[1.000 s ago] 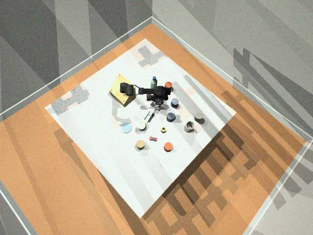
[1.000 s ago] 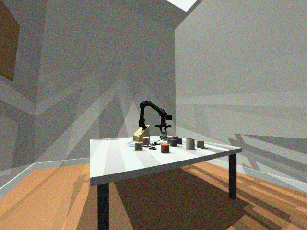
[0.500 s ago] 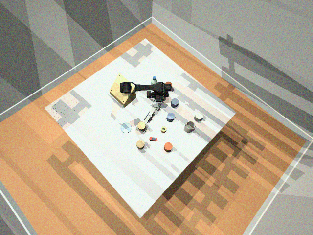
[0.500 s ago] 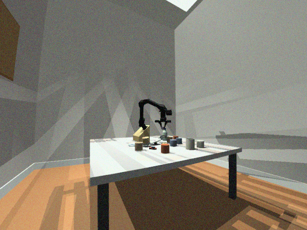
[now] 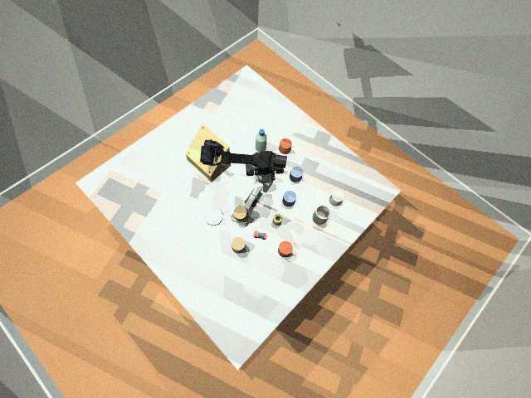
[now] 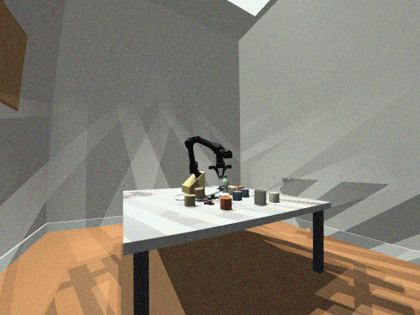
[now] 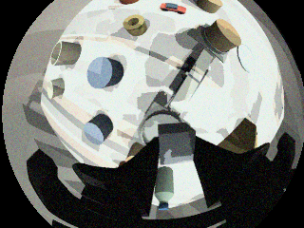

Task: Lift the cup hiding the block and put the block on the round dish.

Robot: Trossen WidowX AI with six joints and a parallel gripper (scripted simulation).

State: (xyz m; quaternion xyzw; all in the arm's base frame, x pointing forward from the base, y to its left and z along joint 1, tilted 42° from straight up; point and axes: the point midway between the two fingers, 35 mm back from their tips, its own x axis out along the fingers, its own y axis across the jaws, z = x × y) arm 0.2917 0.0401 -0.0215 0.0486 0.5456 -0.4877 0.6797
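The round pale blue dish is 90 mm behind my gripper tip, 310 mm to the right of it and 160 mm below it. Also, from my gripper tip: balance beam (80 mm to the right, 130 mm below); bottle (180 mm behind, 200 mm to the left, 50 mm below); dark grey block (10 mm above).
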